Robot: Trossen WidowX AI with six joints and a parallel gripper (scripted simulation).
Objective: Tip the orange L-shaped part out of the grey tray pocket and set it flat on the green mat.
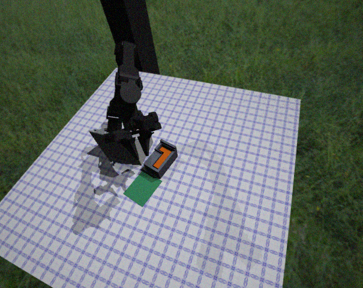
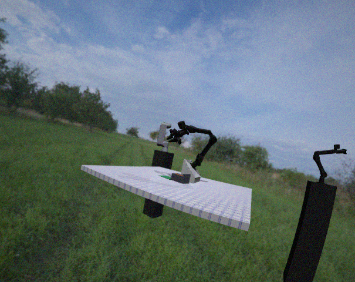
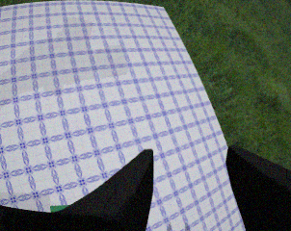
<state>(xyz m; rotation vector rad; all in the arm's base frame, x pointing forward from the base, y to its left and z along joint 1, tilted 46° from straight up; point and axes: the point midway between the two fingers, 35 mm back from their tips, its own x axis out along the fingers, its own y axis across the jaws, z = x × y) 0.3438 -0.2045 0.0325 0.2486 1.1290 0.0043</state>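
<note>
Now: the orange L-shaped part 90 mm behind my gripper tip, 180 mm to the left of it and 310 mm below it. Also, from my gripper tip: green mat 110 mm behind, 10 mm to the left, 370 mm below.
</note>
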